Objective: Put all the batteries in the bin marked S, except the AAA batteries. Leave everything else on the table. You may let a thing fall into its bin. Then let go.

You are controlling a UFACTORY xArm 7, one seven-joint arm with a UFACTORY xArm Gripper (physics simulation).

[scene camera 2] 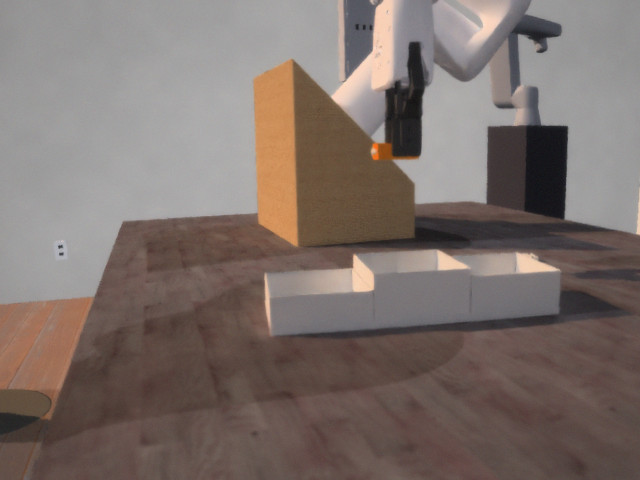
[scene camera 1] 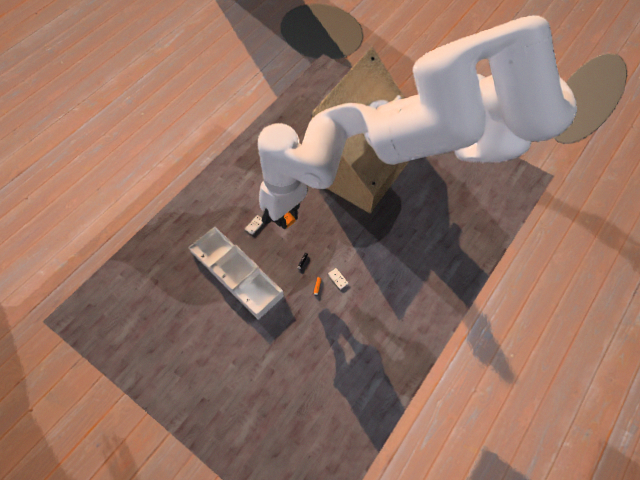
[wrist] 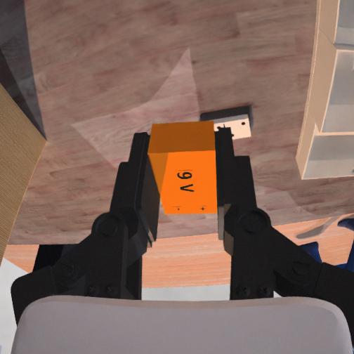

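Where they show: gripper, fingertip midpoint: (scene camera 2: 402, 155) (scene camera 1: 286, 220); arm's base, origin of the base link: (scene camera 2: 334, 135).
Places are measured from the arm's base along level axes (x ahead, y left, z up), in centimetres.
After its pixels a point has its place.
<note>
My gripper (scene camera 1: 288, 219) @[z -2.5, x 33.8, y -7.8 cm] (scene camera 2: 404, 149) @[z -2.5, x 33.8, y -7.8 cm] (wrist: 185, 151) is shut on the orange 9 V battery (scene camera 1: 290, 219) @[z -1.1, x 33.9, y -6.7 cm] (scene camera 2: 382, 151) @[z -1.9, x 34.3, y -10.7 cm] (wrist: 191, 182) and holds it above the table, between the bins and the wooden wedge. A small black battery (scene camera 1: 302, 262) @[z -14.9, x 36.6, y -2.4 cm] and a thin orange battery (scene camera 1: 317, 285) @[z -14.8, x 40.3, y 3.9 cm] lie on the table in scene camera 1; their labels are too small to read there. Three joined white bins (scene camera 1: 270, 303) @[z -12.9, x 50.3, y -3.3 cm] (scene camera 2: 421, 299) @[z -13.5, x 50.9, y -16.7 cm] (wrist: 320, 100) stand in a row. The letters on the bins cannot be read, so I cannot tell which is S.
One domino (scene camera 1: 254, 225) @[z -15.1, x 33.3, y -18.7 cm] (wrist: 240, 129) lies between the gripper and the bins. Another domino (scene camera 1: 338, 279) @[z -15.1, x 36.3, y 7.6 cm] lies beside the thin orange battery. A large wooden wedge (scene camera 1: 351, 191) @[z -10.5, x 14.5, y -0.2 cm] (scene camera 2: 351, 196) @[z -8.9, x 14.1, y -4.2 cm] (wrist: 15, 160) stands on the table near the arm. The middle bin has taller walls than its neighbours.
</note>
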